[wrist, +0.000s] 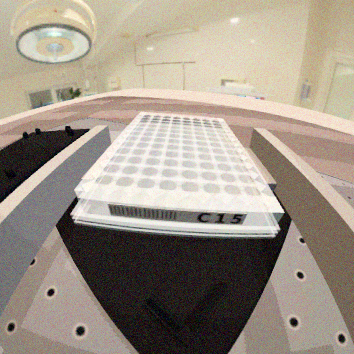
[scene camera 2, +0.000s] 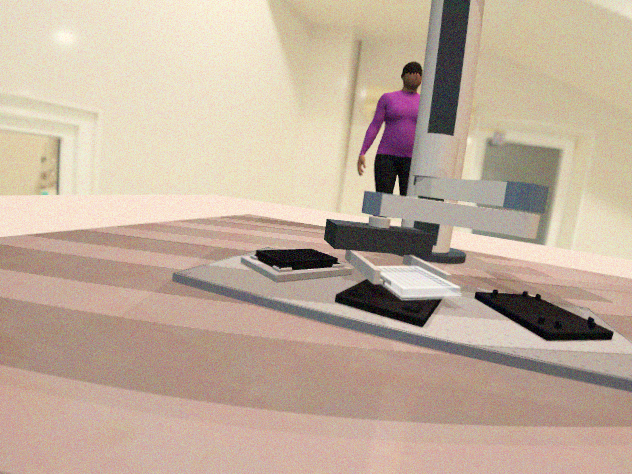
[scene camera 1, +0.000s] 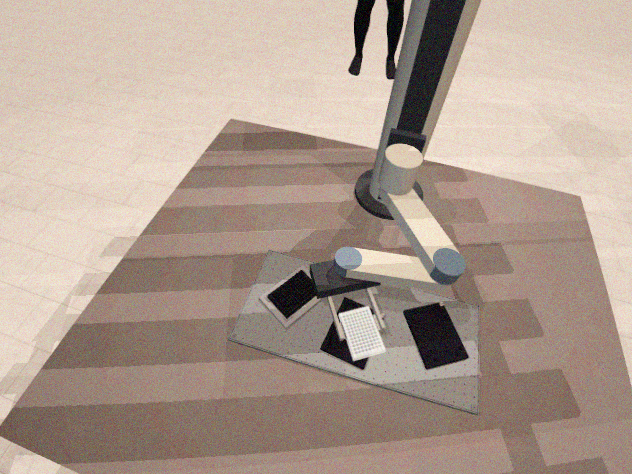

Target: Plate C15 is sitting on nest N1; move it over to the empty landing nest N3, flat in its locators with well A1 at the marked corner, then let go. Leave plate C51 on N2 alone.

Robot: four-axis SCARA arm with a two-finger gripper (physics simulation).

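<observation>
Plate C15 (scene camera 1: 363, 346) (scene camera 2: 421, 286) (wrist: 170, 197), white with round wells, is between the fingers of my gripper (scene camera 1: 361, 333) (scene camera 2: 412, 278) (wrist: 179, 137). The gripper is shut on its long sides. The plate is a little above black nest N1 (scene camera 1: 332, 342) (scene camera 2: 380, 307) (wrist: 175, 270) and turned relative to it; its barcode end faces the wrist camera. Black landing nest N3 (scene camera 1: 435, 335) (scene camera 2: 541, 315) (wrist: 37, 157) is empty, with small locator pegs. Dark plate C51 (scene camera 1: 292, 294) (scene camera 2: 296, 258) sits on light nest N2 (scene camera 1: 286, 321) (scene camera 2: 296, 276). The A1 corner of plate C15 cannot be made out.
The nests stand on a grey perforated board (scene camera 1: 398, 369) (scene camera 2: 306, 308) (wrist: 65, 300). N2 is on the left and N3 on the right in both scene views. The arm's column (scene camera 1: 428, 66) (scene camera 2: 441, 153) rises behind the board, and a person (scene camera 2: 395, 122) stands behind it.
</observation>
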